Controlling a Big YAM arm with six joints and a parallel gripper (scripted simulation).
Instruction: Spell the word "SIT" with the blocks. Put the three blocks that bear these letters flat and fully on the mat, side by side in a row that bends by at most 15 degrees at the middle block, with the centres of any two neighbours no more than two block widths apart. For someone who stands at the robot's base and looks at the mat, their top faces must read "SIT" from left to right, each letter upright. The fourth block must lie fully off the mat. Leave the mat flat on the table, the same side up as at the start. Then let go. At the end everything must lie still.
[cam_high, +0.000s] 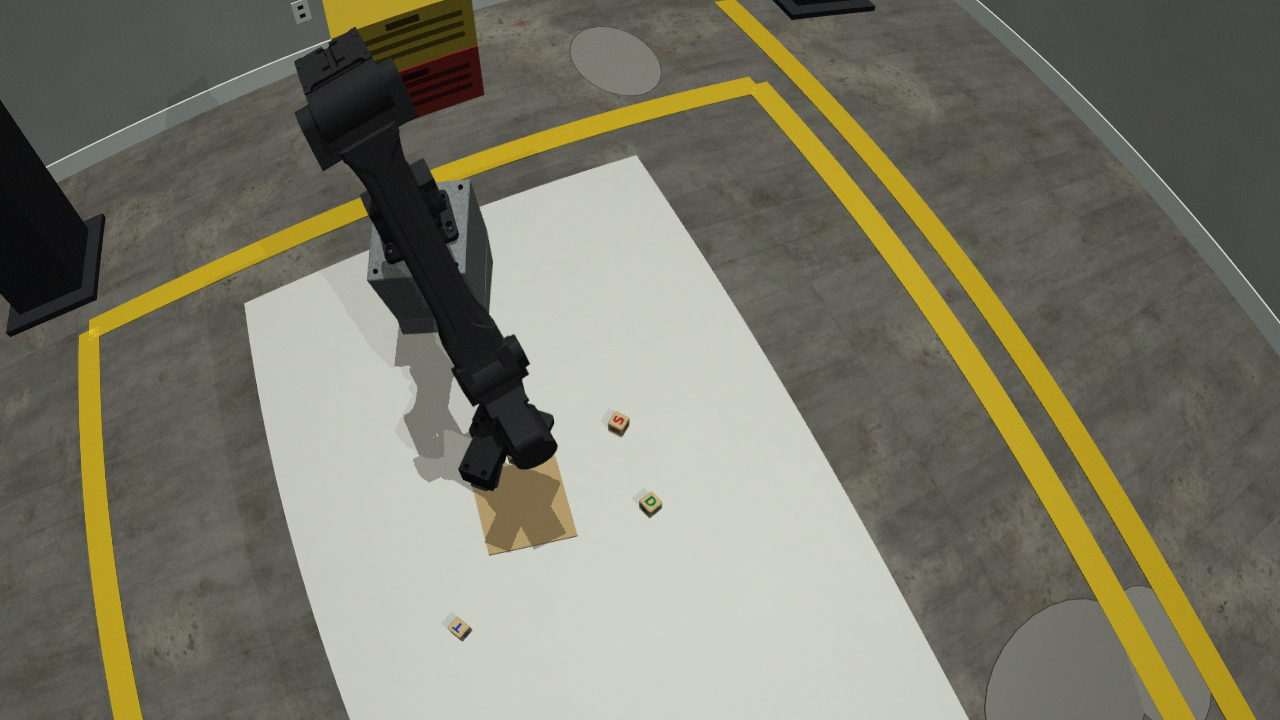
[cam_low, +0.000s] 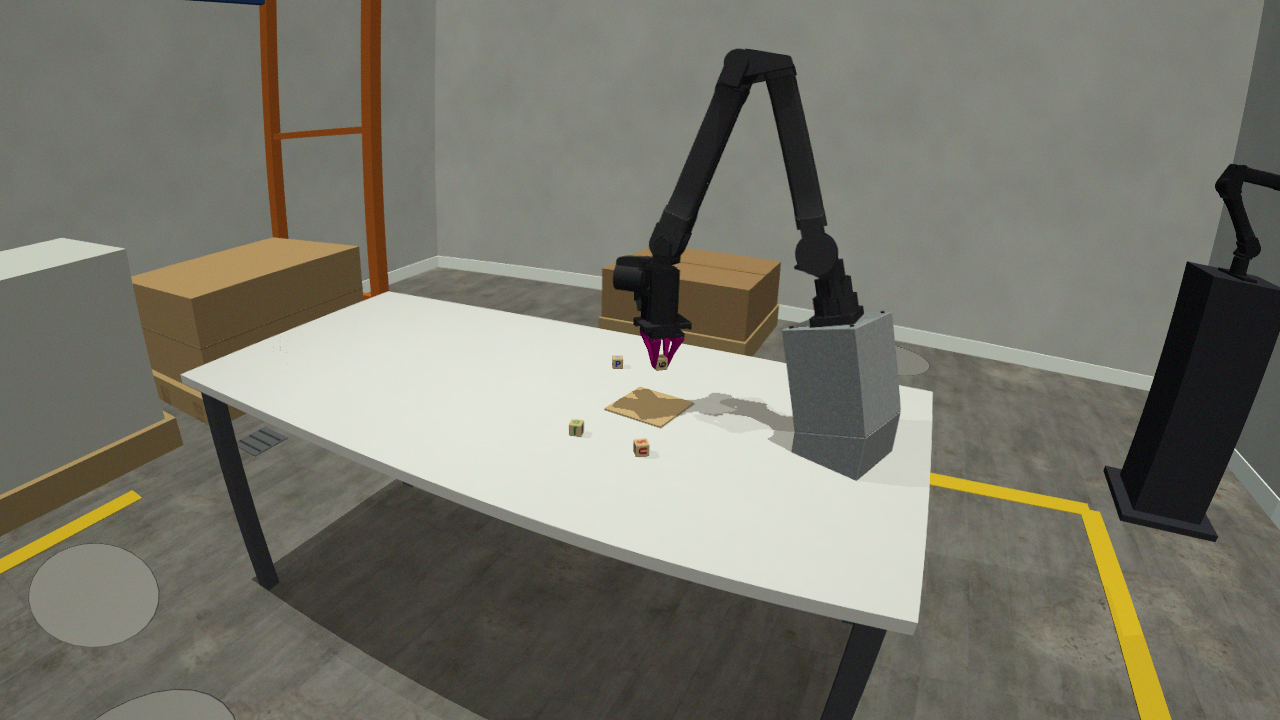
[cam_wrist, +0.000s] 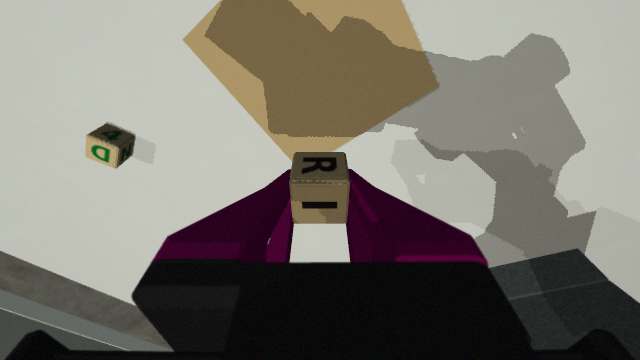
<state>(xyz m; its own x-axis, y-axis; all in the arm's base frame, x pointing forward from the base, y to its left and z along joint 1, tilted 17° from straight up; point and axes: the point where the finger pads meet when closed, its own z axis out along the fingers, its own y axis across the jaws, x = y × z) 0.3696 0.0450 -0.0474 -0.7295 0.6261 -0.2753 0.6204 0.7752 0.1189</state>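
Right now the tan mat is 11 cm below my hand, 3 cm ahead of it and 2 cm to the right of it. Round my hand: S block 17 cm to the left, 10 cm below, 5 cm behind; I block right at my hand; D block 16 cm to the left, 10 cm below, 10 cm ahead.
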